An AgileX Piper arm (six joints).
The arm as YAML. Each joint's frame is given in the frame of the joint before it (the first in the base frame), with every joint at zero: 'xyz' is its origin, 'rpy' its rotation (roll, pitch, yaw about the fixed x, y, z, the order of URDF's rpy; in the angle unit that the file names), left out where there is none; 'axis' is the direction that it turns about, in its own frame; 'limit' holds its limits. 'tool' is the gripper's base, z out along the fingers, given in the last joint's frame.
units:
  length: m
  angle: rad
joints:
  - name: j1
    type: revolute
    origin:
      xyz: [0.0, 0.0, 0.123]
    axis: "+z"
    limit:
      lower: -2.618
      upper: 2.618
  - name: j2
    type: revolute
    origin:
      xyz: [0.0, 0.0, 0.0]
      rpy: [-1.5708, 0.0, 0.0]
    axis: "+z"
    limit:
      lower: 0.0
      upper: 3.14
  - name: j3
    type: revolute
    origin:
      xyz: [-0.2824, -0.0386, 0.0]
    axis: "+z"
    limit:
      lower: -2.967
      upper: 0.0
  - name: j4
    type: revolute
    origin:
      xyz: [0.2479, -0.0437, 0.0]
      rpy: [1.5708, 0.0, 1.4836]
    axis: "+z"
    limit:
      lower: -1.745
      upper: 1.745
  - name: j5
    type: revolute
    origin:
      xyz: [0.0, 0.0, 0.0]
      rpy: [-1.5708, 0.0, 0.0]
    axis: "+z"
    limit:
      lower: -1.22
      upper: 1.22
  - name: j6
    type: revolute
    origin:
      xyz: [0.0, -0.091, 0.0]
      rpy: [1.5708, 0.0, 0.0]
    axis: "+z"
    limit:
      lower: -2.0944
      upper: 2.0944
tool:
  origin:
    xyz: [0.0, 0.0, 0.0]
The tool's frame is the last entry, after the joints.
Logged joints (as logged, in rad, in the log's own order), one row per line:
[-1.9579, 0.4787, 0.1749, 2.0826, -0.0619, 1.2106]
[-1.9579, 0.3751, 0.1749, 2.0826, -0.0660, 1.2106]
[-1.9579, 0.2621, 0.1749, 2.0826, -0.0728, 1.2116]
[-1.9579, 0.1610, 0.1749, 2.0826, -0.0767, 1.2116]
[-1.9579, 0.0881, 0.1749, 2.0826, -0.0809, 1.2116]
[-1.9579, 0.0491, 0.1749, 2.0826, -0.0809, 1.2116]
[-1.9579, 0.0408, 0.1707, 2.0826, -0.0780, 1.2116]
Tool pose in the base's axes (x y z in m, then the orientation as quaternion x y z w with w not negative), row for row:
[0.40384, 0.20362, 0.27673, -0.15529, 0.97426, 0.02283, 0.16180]
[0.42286, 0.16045, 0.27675, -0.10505, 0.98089, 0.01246, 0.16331]
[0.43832, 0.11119, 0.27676, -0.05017, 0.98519, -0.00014, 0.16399]
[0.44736, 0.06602, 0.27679, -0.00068, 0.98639, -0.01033, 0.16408]
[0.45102, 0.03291, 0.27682, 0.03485, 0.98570, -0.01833, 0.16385]
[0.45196, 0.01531, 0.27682, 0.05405, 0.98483, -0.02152, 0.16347]
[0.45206, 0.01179, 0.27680, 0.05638, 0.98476, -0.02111, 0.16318]
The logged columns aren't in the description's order. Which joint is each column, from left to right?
Columns, left to right: j3, j1, j6, j2, j4, j5.
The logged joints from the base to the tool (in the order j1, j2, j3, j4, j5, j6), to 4 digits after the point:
[0.4787, 2.0826, -1.9579, -0.0619, 1.2106, 0.1749]
[0.3751, 2.0826, -1.9579, -0.0660, 1.2106, 0.1749]
[0.2621, 2.0826, -1.9579, -0.0728, 1.2116, 0.1749]
[0.1610, 2.0826, -1.9579, -0.0767, 1.2116, 0.1749]
[0.0881, 2.0826, -1.9579, -0.0809, 1.2116, 0.1749]
[0.0491, 2.0826, -1.9579, -0.0809, 1.2116, 0.1749]
[0.0408, 2.0826, -1.9579, -0.0780, 1.2116, 0.1707]

